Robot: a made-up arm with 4 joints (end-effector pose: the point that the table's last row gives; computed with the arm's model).
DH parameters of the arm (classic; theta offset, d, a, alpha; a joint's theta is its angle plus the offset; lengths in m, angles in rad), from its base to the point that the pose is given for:
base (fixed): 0 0.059 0 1.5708
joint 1: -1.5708 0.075 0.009 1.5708
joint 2: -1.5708 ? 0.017 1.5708
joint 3: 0 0.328 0.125 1.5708
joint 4: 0 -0.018 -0.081 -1.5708
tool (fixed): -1.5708 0.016 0 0
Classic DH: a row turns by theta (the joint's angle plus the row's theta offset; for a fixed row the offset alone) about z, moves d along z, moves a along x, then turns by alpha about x.
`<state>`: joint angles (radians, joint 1 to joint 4).
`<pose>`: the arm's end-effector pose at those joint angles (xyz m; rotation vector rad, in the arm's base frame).
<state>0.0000 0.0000 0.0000 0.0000</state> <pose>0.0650 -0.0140 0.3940 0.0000 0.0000 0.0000</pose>
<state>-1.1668 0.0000 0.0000 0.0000</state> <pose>0.3336 -0.0140 0.1309 0.0000 1.1668 0.0000</pose>
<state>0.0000 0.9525 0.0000 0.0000</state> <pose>0.0650 0.2407 0.1997 -0.9525 0.0000 0.0000</pose>
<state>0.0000 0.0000 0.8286 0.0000</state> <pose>0.0384 -0.0415 0.3940 0.0000 0.0000 0.8286</pose>
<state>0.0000 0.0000 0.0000 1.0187</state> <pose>0.0650 0.0109 0.3174 1.0187 0.0000 0.0000</pose>
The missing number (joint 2, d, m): -0.083
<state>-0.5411 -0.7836 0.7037 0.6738</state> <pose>0.1481 -0.2479 0.2360 1.5588 0.3793 0.3694</pose>
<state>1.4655 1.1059 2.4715 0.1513</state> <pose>-0.1559 0.2091 0.1466 -1.4517 0.5064 1.0872</pose>
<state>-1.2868 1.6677 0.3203 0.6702</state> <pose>-0.0793 0.2080 -0.0159 -0.7873 1.4745 0.7706</pose>
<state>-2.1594 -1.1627 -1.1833 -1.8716</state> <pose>0.0711 -0.4047 -0.2629 0.4730 -2.7670 -0.6995</pose>
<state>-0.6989 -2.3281 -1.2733 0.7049</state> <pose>-0.0115 -0.3182 -0.1541 -1.8088 -1.2371 1.9417</pose>
